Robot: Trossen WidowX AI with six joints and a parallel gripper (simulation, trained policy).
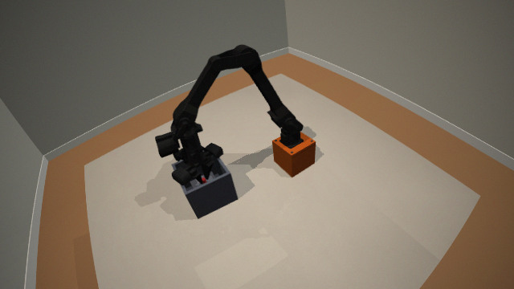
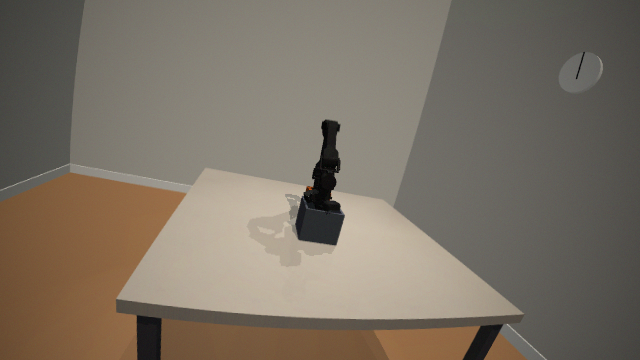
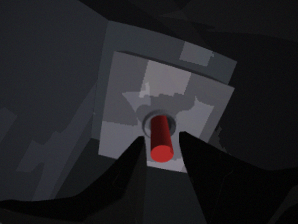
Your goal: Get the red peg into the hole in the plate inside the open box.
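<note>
My gripper tip is now 30 mm above the red peg. From my gripper tip the other things lie so: pale plate: 30 mm below.
</note>
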